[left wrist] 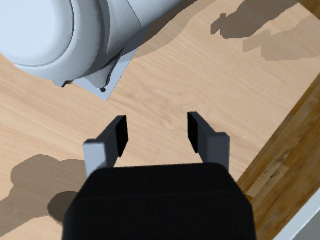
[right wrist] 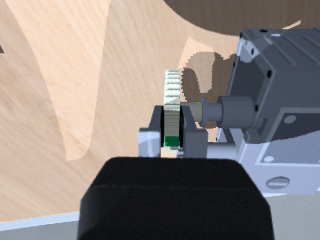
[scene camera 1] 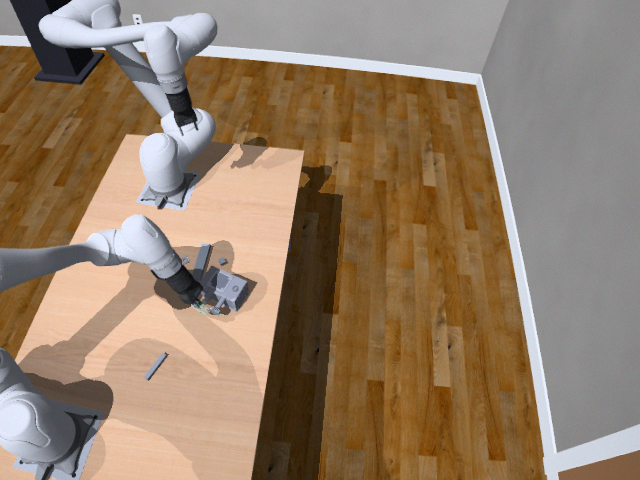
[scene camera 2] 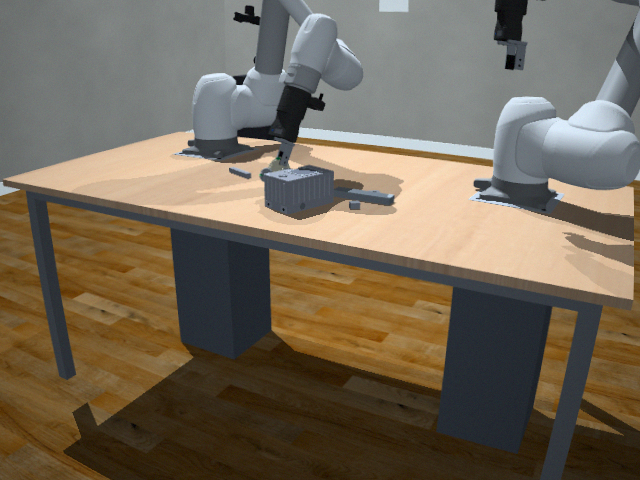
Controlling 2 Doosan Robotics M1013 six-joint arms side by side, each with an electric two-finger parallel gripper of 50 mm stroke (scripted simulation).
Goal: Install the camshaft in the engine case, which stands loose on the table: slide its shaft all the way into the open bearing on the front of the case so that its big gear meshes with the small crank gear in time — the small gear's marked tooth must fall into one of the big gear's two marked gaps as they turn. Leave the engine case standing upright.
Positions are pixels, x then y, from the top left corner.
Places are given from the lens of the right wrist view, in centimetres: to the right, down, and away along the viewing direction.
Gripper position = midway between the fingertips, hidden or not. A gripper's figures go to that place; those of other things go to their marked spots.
my right gripper (right wrist: 171, 118): 1, 0, 16
camshaft (right wrist: 202, 111): 4, -1, 17
